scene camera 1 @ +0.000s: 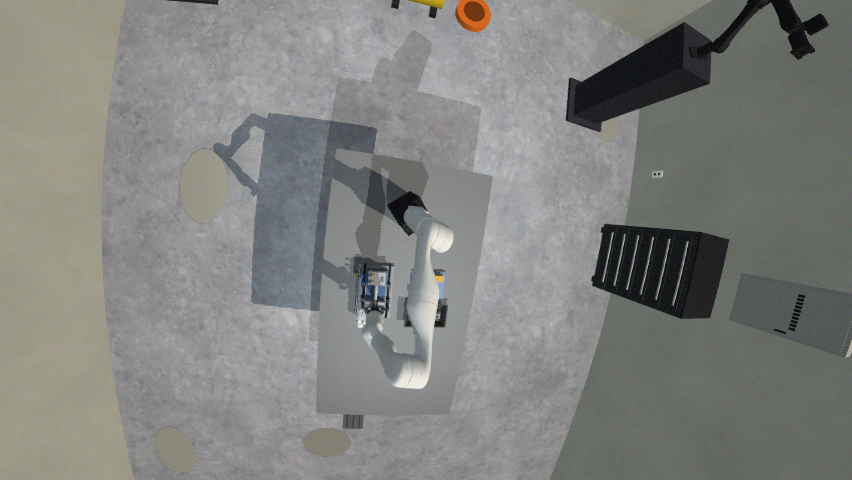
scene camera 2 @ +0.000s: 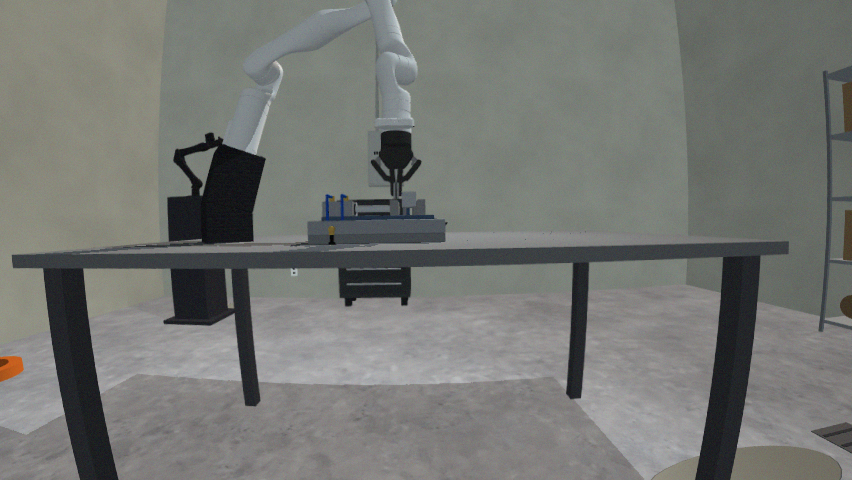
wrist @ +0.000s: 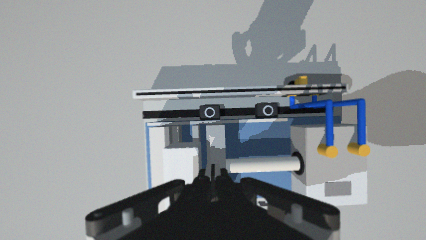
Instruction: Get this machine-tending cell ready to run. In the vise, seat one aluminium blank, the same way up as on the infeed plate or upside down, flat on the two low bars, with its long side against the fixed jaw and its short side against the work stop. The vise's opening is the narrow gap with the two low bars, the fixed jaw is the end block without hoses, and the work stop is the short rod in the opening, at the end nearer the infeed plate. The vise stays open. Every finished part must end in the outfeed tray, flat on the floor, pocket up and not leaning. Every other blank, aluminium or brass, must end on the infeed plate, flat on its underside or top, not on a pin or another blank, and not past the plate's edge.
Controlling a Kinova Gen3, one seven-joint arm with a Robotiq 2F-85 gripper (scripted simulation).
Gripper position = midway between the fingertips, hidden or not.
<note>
I see my gripper [scene camera 2: 396, 198], an aluminium blank [wrist: 182, 160] and a white rod [wrist: 239, 165].
My gripper shows as well in the wrist view [wrist: 213, 173].
</note>
